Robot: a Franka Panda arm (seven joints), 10 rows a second.
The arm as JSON. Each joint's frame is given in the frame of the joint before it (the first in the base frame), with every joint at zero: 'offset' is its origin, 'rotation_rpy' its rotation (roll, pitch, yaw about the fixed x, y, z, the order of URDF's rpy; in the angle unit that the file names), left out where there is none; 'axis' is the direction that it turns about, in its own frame. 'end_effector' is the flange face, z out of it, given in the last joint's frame.
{
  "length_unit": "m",
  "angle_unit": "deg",
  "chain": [
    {
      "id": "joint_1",
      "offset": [
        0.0,
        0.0,
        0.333
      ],
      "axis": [
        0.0,
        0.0,
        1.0
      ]
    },
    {
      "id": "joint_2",
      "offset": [
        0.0,
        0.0,
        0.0
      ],
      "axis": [
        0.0,
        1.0,
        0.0
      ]
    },
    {
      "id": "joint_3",
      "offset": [
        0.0,
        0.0,
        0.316
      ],
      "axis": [
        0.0,
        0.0,
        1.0
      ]
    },
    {
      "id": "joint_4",
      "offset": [
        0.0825,
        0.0,
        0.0
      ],
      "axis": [
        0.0,
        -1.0,
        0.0
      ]
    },
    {
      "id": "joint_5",
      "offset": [
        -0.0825,
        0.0,
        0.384
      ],
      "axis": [
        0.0,
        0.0,
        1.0
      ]
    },
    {
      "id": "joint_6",
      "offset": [
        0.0,
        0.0,
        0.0
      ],
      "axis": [
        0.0,
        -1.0,
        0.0
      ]
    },
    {
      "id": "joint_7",
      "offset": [
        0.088,
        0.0,
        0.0
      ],
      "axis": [
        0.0,
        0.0,
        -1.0
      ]
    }
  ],
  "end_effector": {
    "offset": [
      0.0,
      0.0,
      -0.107
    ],
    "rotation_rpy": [
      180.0,
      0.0,
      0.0
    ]
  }
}
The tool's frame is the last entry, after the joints.
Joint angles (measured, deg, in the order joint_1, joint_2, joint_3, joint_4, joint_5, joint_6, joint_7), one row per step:
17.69, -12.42, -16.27, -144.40, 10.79, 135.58, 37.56
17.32, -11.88, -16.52, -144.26, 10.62, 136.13, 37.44
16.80, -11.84, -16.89, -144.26, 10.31, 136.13, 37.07
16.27, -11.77, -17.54, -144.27, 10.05, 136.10, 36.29
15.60, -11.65, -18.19, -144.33, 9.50, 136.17, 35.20
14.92, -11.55, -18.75, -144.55, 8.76, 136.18, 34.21
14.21, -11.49, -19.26, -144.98, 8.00, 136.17, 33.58
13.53, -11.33, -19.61, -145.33, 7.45, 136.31, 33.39
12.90, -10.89, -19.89, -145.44, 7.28, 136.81, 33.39
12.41, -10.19, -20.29, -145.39, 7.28, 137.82, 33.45
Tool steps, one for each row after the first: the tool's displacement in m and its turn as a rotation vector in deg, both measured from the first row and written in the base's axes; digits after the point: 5 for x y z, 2 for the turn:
0.00206, -0.00512, -0.00227, -0.30, -0.18, -0.50
0.00218, -0.01213, -0.00275, -0.49, -0.20, -0.81
0.00206, -0.02136, -0.00371, -0.61, -0.21, -1.02
0.00164, -0.03175, -0.00528, -1.00, -0.28, -0.89
0.00003, -0.04138, -0.00795, -1.51, -0.12, -0.63
-0.00295, -0.05059, -0.01188, -1.98, 0.30, -0.65
-0.00529, -0.05835, -0.01561, -2.35, 0.67, -1.10
-0.00570, -0.06554, -0.01901, -2.60, 0.76, -1.95
-0.00445, -0.07305, -0.02240, -2.89, 0.46, -3.06

